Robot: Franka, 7 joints.
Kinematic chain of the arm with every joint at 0, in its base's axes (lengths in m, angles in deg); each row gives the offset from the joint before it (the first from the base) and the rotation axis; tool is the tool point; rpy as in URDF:
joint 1: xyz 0 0 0.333 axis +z
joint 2: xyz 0 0 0 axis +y
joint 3: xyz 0 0 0.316 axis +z
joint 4: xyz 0.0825 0 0 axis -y
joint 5: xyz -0.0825 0 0.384 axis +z
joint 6: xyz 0 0 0 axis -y
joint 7: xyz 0.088 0 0 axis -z
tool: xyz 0 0 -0.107 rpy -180 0 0
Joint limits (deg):
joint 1: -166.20..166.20
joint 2: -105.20..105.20
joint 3: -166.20..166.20
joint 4: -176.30..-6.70
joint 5: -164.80..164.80
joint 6: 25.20..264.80
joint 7: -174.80..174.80
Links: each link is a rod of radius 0.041 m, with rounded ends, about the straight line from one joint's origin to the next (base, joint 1, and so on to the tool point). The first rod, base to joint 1, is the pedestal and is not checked.
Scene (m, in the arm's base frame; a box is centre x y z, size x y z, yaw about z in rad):
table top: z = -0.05
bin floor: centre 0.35 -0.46 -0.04 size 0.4 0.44 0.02 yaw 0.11
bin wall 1: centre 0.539 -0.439 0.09 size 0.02 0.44 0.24 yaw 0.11
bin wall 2: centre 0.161 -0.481 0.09 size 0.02 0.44 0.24 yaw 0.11
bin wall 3: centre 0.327 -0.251 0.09 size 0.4 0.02 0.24 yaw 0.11
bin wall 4: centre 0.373 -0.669 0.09 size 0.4 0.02 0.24 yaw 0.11
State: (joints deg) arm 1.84 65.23 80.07 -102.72 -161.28 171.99 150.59
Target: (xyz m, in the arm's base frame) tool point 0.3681 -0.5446 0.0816
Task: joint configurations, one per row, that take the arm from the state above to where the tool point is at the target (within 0.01 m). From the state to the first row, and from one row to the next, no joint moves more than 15 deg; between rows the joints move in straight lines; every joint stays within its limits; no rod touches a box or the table.
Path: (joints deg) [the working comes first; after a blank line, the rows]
Joints at the target: -72.09 56.16 16.63 -85.47 -164.80 164.52 150.59
Straight joint move there: touches bin wall 1, bin wall 3.

1: -10.87 58.73 69.89 -100.81 -161.87 172.58 150.59
2: -23.59 52.23 59.72 -98.90 -162.45 173.17 150.59
3: -36.30 45.73 49.54 -96.98 -163.04 173.76 150.59
4: -49.02 39.23 39.36 -95.07 -163.63 174.35 150.59
5: -61.73 32.73 29.19 -93.16 -164.21 174.94 150.59
6: -74.45 26.23 19.01 -91.25 -164.80 175.53 150.59
7: -73.66 36.21 18.22 -89.32 -164.80 171.86 150.59
8: -72.88 46.19 17.43 -87.40 -164.80 168.19 150.59
9: -72.09 56.16 16.63 -85.47 -164.80 164.52 150.59

